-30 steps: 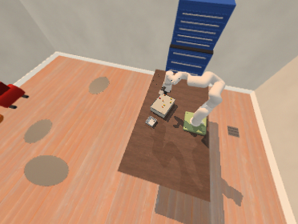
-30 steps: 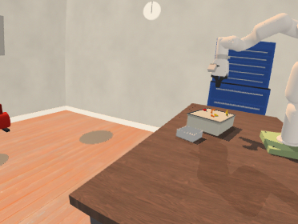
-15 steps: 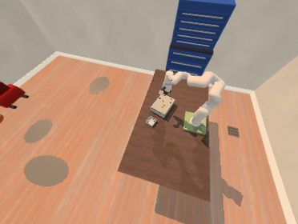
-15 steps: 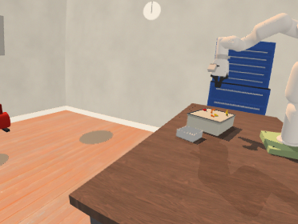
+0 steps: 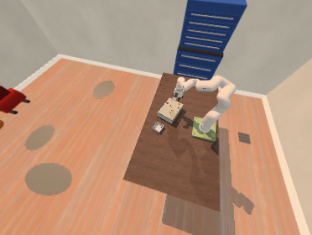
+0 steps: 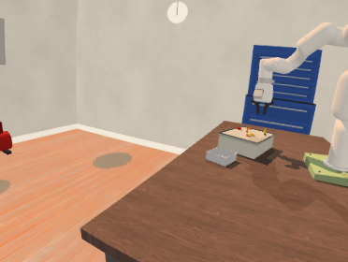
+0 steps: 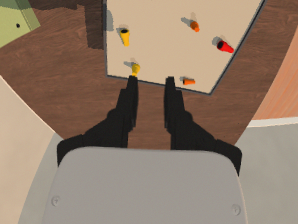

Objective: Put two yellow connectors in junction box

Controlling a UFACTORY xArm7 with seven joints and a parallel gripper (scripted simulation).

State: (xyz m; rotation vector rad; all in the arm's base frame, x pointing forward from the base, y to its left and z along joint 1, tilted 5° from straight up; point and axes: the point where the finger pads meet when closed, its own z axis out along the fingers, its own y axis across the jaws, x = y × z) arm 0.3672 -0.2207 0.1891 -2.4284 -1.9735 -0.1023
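My hand is 32 cm to the right of the junction box, 21 cm above it and 15 cm short of it. From my hand the other things lie so: tool case (15 cm below, 5 cm to the left, 5 cm ahead); red connector (12 cm below, 11 cm ahead, 2 cm to the right).
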